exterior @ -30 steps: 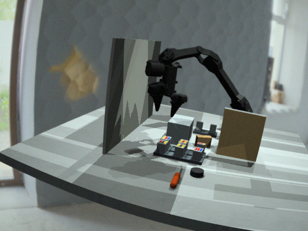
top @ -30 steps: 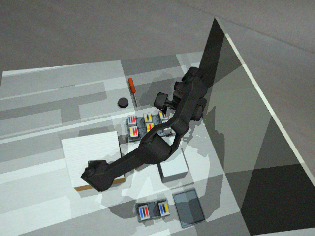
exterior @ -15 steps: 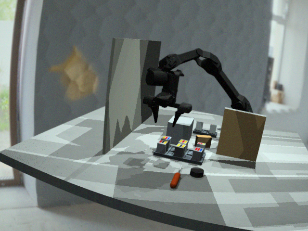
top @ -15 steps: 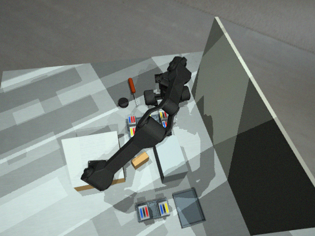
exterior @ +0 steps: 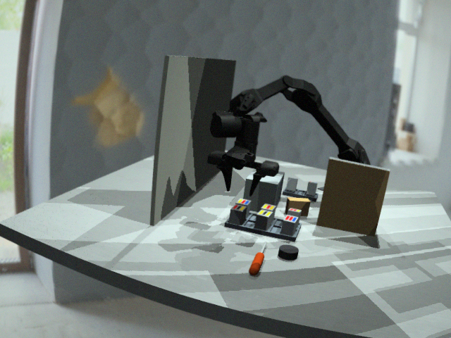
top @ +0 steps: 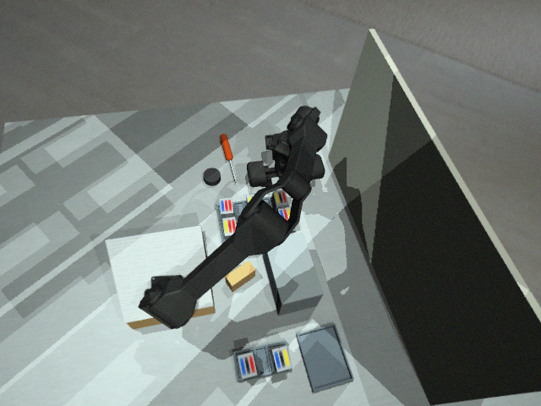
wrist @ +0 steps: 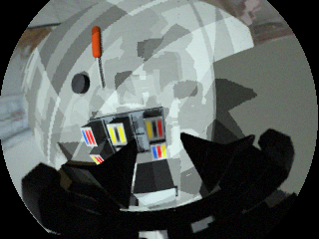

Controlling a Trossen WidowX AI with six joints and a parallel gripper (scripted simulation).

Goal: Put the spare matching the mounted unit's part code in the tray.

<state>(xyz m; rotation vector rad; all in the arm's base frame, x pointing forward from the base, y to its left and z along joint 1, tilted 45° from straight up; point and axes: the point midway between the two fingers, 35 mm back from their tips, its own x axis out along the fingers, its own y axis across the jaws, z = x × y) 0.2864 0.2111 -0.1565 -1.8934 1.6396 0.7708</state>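
Now: gripper tip 60 mm short of the grey tray, 410 mm to the left of it and 90 mm above it. The rest, counted from my gripper tip: brown box (130 mm behind, 210 mm to the right, 70 mm below); black puck (190 mm behind, 100 mm to the left, 80 mm below); tall grey block (210 mm to the right, 40 mm below).
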